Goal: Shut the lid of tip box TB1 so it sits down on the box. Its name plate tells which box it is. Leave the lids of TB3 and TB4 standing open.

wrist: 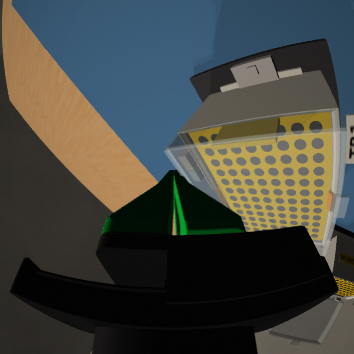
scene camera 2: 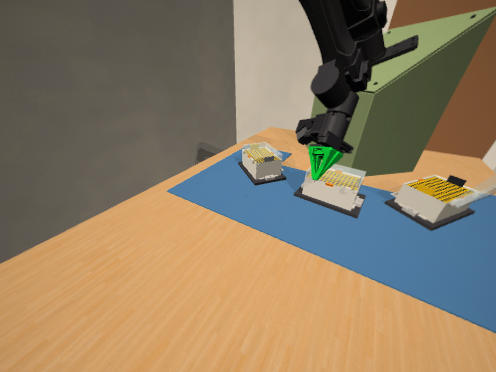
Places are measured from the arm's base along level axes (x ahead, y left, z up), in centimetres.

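Pixels of known places: gripper, fingertip midpoint: [wrist: 173,177] [scene camera 2: 314,179]; arm's base at its link origin: [scene camera 2: 373,61].
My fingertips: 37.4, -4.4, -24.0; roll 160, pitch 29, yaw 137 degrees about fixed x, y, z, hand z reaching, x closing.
For each thing: its top centre in the pictures, then the offset to it from my fingertips, as dx, dy, dz. Level surfaces: height alone.
- Tip box TB1 at its top centre: [wrist: 283,224] [scene camera 2: 337,169] -6.9, +4.0, +0.8
- tip box at its top centre: [scene camera 2: 265,148] -10.8, -17.9, +0.8
- blue mat at its surface level: dz -6.9
Tip box TB1 [scene camera 2: 330,194] [wrist: 260,102] is the middle box, with yellow tip rows; its name plate [wrist: 350,145] is partly cut off at the wrist view's right edge. Its clear lid [scene camera 2: 354,173] [wrist: 181,159] lies over the tips; I cannot tell whether it sits fully down. My gripper [scene camera 2: 315,178] [wrist: 173,177] is shut with nothing between its green fingers. The tips are at the lid's left edge in the wrist view; contact is unclear. The gripper hides part of the box.
Another tip box [scene camera 2: 267,171] stands at the left, and one [scene camera 2: 425,207] at the right has its clear lid [scene camera 2: 475,198] swung out. A blue mat [scene camera 2: 240,202] [wrist: 125,90] lies under the boxes. A large green cabinet [scene camera 2: 400,125] stands behind.
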